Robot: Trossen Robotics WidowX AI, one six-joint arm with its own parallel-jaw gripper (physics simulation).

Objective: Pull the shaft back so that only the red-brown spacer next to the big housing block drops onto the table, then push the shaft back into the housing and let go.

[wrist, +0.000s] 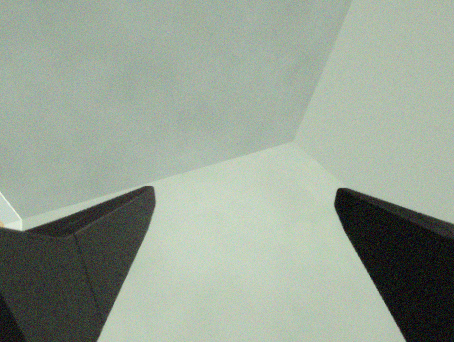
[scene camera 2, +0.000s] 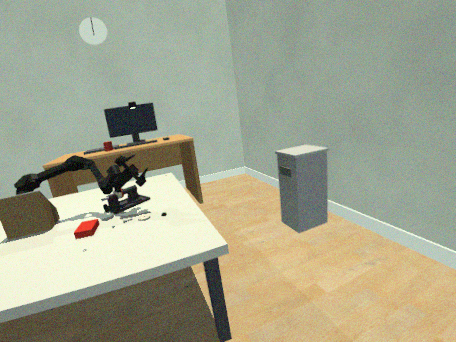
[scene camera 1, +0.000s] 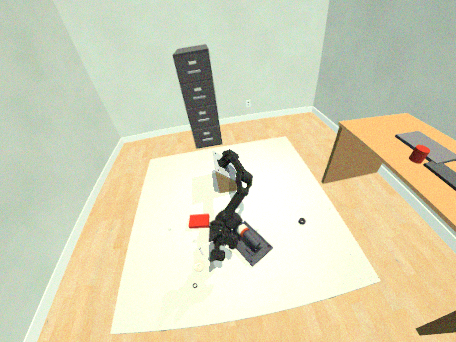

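Where they show: gripper, fingertip midpoint: (wrist: 245, 195) (scene camera 2: 141, 161) (scene camera 1: 210, 251); arm's base at its link origin: (scene camera 2: 23, 200) (scene camera 1: 221, 164).
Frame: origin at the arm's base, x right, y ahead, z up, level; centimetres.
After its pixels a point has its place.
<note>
The dark fixture (scene camera 1: 267, 247) (scene camera 2: 135, 203) lies on the white table, partly under the arm. On it lies a thick dark cylindrical part (scene camera 1: 252, 240), with a red-orange band (scene camera 1: 244, 232) @(x 2.2, y 48.5, z -6.9 cm) and a pale part (scene camera 1: 242, 228) @(x 2.0, y 46.5, z -6.4 cm) at its end toward the arm. At this size I cannot tell the shaft, spacers and big housing block apart for certain, and the arm hides the fixture's left side in scene camera 1. My gripper (scene camera 2: 141, 163) @(x 19.7, y 60.6, z 9.5 cm) (wrist: 245, 196) @(x 19.7, y 60.6, z 9.5 cm) is open and empty, above the fixture and apart from it. Its fingers point upward, and the wrist view shows walls and ceiling between them.
A red block (scene camera 1: 199, 220) @(x 23.5, y 28.6, z -14.0 cm) (scene camera 2: 86, 228) @(x 27.8, y 28.2, z -14.0 cm) lies left of the arm. A black ring (scene camera 1: 302, 221) @(x -33.2, y 50.6, z -15.5 cm) lies at the right and a small dark ring (scene camera 1: 195, 285) @(x 32.2, y 63.8, z -16.3 cm) at the front. A pale disc (scene camera 1: 198, 266) @(x 29.5, y 55.4, z -16.1 cm) lies nearby. A brown box (scene camera 1: 226, 183) @(x 0.6, y 10.5, z -8.4 cm) (scene camera 2: 30, 215) @(x 5.2, y 2.3, z -7.3 cm) stands near the arm's base.
</note>
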